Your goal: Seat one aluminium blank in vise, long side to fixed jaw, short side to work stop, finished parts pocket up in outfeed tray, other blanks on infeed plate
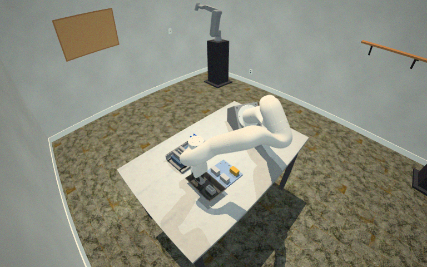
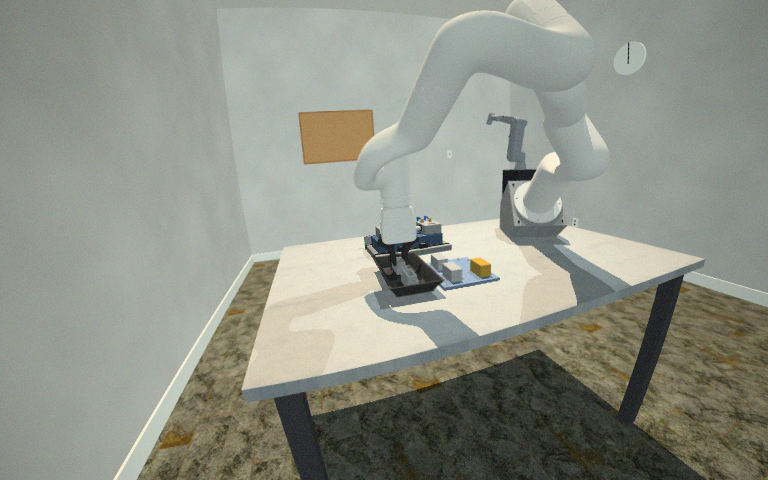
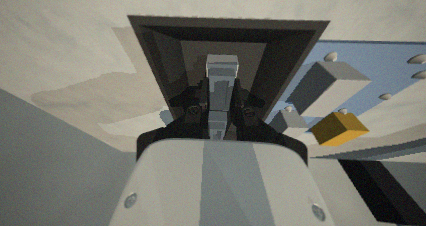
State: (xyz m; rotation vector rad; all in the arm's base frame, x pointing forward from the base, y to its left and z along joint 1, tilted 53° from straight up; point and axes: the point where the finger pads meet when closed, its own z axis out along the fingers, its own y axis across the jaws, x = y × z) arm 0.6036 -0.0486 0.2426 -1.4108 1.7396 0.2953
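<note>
My hand is 22 cm past the brass blank, 10 cm to the right of it and 3 cm above it. From my hand the other things lie so: blue vise (9 cm behind, 24 cm to the right, 2 cm below).
</note>
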